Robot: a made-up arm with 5 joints. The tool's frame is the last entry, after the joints.
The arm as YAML. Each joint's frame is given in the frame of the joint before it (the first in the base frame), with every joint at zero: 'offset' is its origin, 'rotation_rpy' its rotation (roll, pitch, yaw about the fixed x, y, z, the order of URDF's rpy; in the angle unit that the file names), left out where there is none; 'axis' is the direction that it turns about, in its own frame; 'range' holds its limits. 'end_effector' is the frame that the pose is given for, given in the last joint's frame.
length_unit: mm
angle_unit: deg
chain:
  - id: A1
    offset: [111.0, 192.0, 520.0]
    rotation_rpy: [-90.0, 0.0, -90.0]
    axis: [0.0, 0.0, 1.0]
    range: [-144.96, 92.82]
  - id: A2
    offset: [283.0, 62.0, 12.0]
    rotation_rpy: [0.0, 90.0, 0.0]
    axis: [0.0, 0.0, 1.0]
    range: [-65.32, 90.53]
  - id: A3
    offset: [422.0, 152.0, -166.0]
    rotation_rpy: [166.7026, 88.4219, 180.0]
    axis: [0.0, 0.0, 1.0]
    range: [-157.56, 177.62]
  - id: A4
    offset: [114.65, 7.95, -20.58]
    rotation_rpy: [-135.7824, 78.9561, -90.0]
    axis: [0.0, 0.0, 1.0]
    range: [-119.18, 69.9]
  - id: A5
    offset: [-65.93, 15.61, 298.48]
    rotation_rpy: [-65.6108, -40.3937, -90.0]
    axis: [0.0, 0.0, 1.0]
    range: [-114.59, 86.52]
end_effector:
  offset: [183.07, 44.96, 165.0]
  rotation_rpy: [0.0, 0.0, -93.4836]
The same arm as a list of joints. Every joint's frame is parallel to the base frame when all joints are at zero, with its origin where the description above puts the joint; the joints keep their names.
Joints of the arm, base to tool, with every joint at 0 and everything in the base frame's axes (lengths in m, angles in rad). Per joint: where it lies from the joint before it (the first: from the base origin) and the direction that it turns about. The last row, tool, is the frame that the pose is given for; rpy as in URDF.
A1: offset 0.1110 0.1920 0.5200 axis +x
A2: offset 0.0120 -0.2830 -0.0620 axis -y
A3: offset -0.4220 0.1660 -0.1520 axis -0.97282 0.026801 -0.230005
A4: offset 0.0250 0.1140 -0.0030 axis 0.314494 0.688986 -0.652987
A5: offset 0.0380 0.1960 -0.2320 axis +x
tool: offset 0.1650 0.1800 0.0560 rpy 0.0000 1.5708 0.0000
Joint limits (rad, base to tool): -2.5300..1.6200 -1.1400..1.5800 -2.7499..3.1001 -2.0801..1.2200 -2.0000..1.5101

